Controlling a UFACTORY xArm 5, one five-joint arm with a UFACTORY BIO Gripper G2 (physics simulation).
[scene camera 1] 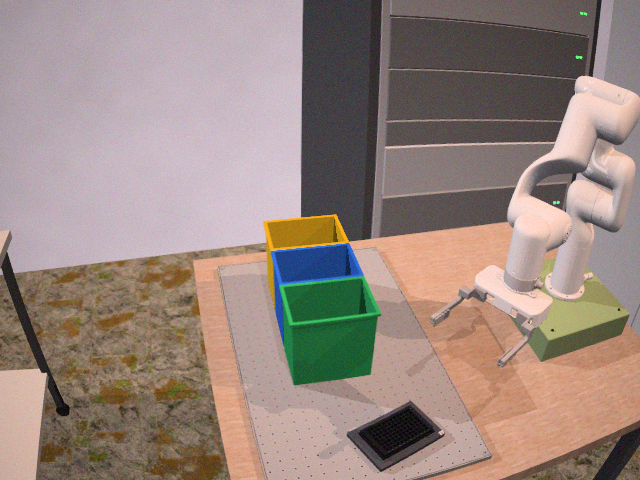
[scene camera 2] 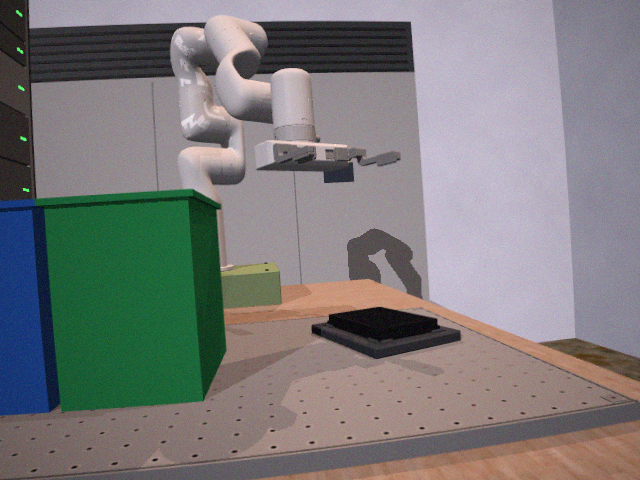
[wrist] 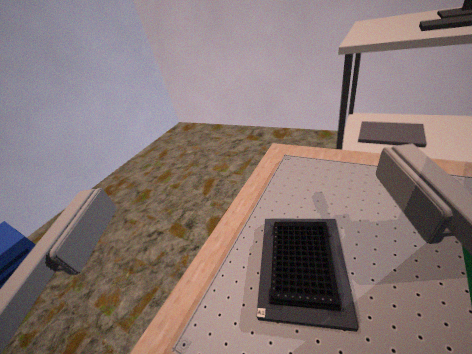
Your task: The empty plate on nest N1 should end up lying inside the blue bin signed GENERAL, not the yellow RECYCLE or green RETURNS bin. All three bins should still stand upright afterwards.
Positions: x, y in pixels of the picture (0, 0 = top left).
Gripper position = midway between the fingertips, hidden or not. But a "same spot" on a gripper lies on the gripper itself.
gripper: scene camera 1; scene camera 2; wrist 233, 180
black gridded plate: scene camera 1; scene camera 2 379, 323; wrist
same spot on black gridded plate: (wrist: 303, 275) = (scene camera 1: 408, 423)
same spot on gripper: (scene camera 1: 464, 292) = (scene camera 2: 285, 144)
